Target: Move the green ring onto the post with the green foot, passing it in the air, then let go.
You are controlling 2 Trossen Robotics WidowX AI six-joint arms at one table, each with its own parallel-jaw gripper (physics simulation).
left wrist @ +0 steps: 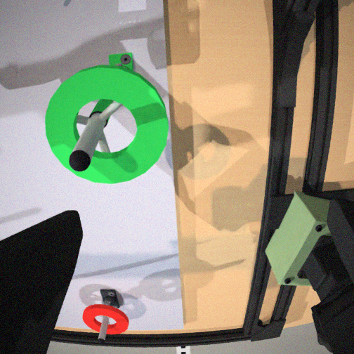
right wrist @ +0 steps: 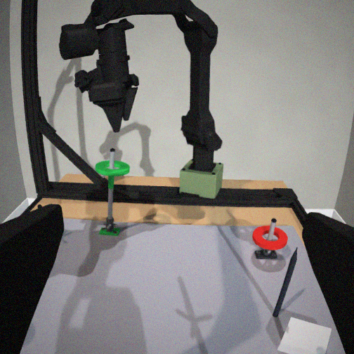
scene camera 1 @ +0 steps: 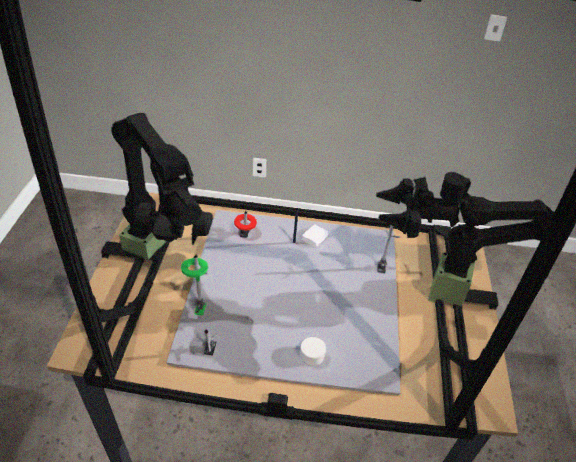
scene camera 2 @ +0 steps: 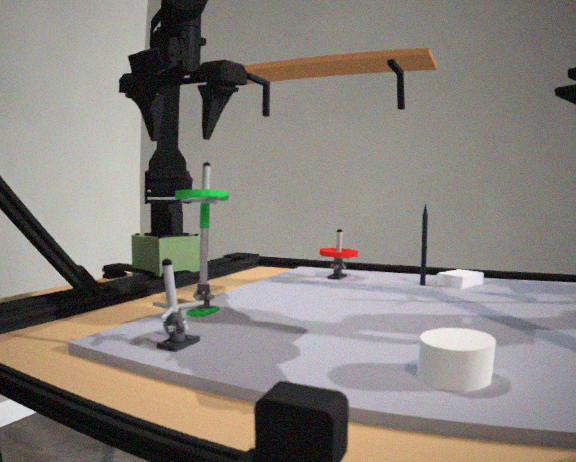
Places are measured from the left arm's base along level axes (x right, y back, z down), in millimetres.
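Where they show: left gripper, fingertip midpoint: point(scene camera 1: 175, 240) point(scene camera 2: 179, 140); right gripper, fingertip midpoint: point(scene camera 1: 377, 205) point(scene camera 2: 561, 83); left arm's base, origin of the base link: point(scene camera 1: 141, 229) point(scene camera 2: 166, 235); right arm's base, origin of the base link: point(scene camera 1: 456, 267).
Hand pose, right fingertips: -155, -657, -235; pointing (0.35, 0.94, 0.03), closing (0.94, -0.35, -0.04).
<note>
Things, the pixels of their top centre, and the offset from my right fingertips, as dx, dy, dz. "spot": a spot on its surface instead.
- green ring, middle of its top: point(scene camera 2: 201, 189) point(scene camera 1: 194, 265) +277, +391, +152
- post with the green foot, surface spot: point(scene camera 2: 204, 255) point(scene camera 1: 199, 290) spot: +285, +376, +236
- red ring, middle of its top: point(scene camera 2: 338, 249) point(scene camera 1: 245, 220) -51, +407, +258
- dark spike, middle of its top: point(scene camera 2: 425, 203) point(scene camera 1: 297, 208) -82, +248, +170
- white block, middle of its top: point(scene camera 2: 460, 272) point(scene camera 1: 315, 233) -132, +196, +290
- short bare post, surface spot: point(scene camera 2: 170, 285) spot: +403, +282, +246
- white cylinder, middle of its top: point(scene camera 2: 457, 338) point(scene camera 1: 313, 347) +294, +36, +275
- bare tall post, surface spot: point(scene camera 1: 386, 247) spot: -102, -39, +223
The green ring point(scene camera 1: 185, 267) point(scene camera 2: 220, 195) point(left wrist: 63, 110) point(right wrist: 101, 169) lies level around the post with the green foot point(scene camera 1: 198, 292) point(scene camera 2: 204, 255) point(right wrist: 110, 202), resting on the cross arms near its top. The post's tip sticks up through the ring's hole. The green foot shows in the left wrist view, partly behind the ring. My left gripper point(scene camera 2: 180, 139) is open and empty, above the post's tip and apart from the ring. My right gripper point(scene camera 1: 381, 206) point(right wrist: 186, 222) is open and empty, high at the far right side of the mat.
A red ring point(scene camera 1: 238, 226) point(scene camera 2: 326, 252) point(right wrist: 257, 241) sits on a short post at the back left. A dark spike point(scene camera 1: 295, 230) point(scene camera 2: 424, 250) point(right wrist: 286, 285) and a white block point(scene camera 1: 315, 235) stand at the back. A short bare post point(scene camera 2: 170, 285) and a white cylinder point(scene camera 1: 313, 351) point(scene camera 2: 456, 362) stand in front. A bare tall post point(scene camera 1: 386, 247) is at right.
</note>
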